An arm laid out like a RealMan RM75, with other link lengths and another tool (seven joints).
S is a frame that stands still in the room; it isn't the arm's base.
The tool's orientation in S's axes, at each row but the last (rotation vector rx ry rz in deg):
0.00, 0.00, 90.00
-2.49, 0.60, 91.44
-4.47, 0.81, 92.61
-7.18, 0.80, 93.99
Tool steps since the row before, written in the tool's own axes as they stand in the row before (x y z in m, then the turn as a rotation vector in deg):
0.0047, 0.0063, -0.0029, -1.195, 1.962, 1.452
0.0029, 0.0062, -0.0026, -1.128, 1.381, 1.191
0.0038, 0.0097, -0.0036, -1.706, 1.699, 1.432
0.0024, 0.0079, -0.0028, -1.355, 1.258, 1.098
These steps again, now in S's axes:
-0.0063, 0.0047, -0.0029, -1.962, -1.195, 1.452
-0.0062, 0.0026, -0.0028, -1.377, -1.122, 1.201
-0.0097, 0.0031, -0.0042, -1.679, -1.700, 1.463
-0.0078, 0.0016, -0.0035, -1.240, -1.346, 1.129

